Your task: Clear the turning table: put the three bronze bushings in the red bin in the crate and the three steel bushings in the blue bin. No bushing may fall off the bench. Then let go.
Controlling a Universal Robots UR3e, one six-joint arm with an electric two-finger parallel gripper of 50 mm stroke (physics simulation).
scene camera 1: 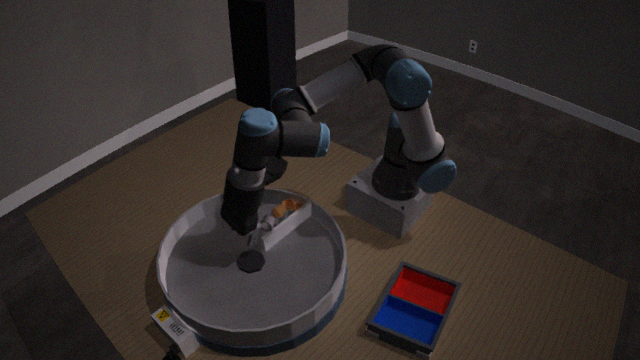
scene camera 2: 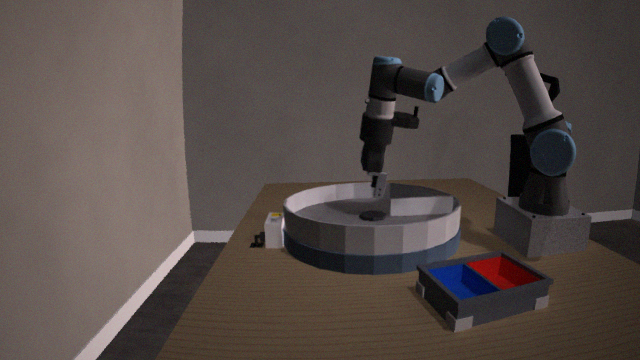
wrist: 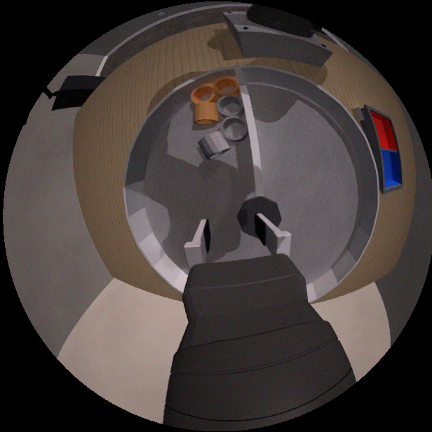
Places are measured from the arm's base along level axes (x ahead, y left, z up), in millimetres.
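Pixels of known places: gripper, fingertip midpoint: [scene camera 1: 243,235] [scene camera 2: 376,191]; arm's base, link origin: [scene camera 1: 395,184] [scene camera 2: 543,207].
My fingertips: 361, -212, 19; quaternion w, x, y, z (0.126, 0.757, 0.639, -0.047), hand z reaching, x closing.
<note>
Ahead of a thing's pixels: the offset from my fingertips to its top centre, as dx, dy, dz. "*": to the spot under its first point.
In the wrist view, two bronze bushings [wrist: 204,94] [wrist: 226,86] stand near the turning table's wall, and a third bronze bushing [wrist: 206,113] seems to lie on its side. Two steel bushings [wrist: 230,106] [wrist: 234,128] stand beside the divider, and a third steel bushing [wrist: 214,144] is tipped or on its side. All lie on the turning table [scene camera 1: 295,270] [scene camera 2: 372,240] [wrist: 310,150]. My gripper [wrist: 232,225] is open and empty, above the table near the dark hub. The crate has a red bin [scene camera 1: 424,291] [scene camera 2: 505,272] [wrist: 384,131] and a blue bin [scene camera 1: 409,320] [scene camera 2: 462,281] [wrist: 391,168], both empty.
A pale divider @(* -98, +51, -31) [scene camera 1: 287,227] [scene camera 2: 422,206] [wrist: 251,135] runs from the hub @(+19, +28, -47) [scene camera 1: 251,261] [scene camera 2: 373,216] [wrist: 250,209] to the raised wall. A white box with a yellow label @(* +254, +13, -50) [scene camera 1: 176,330] [scene camera 2: 273,231] stands against the table's outside. The robot's base block [scene camera 1: 375,212] [scene camera 2: 545,232] [wrist: 282,50] stands behind the crate.
</note>
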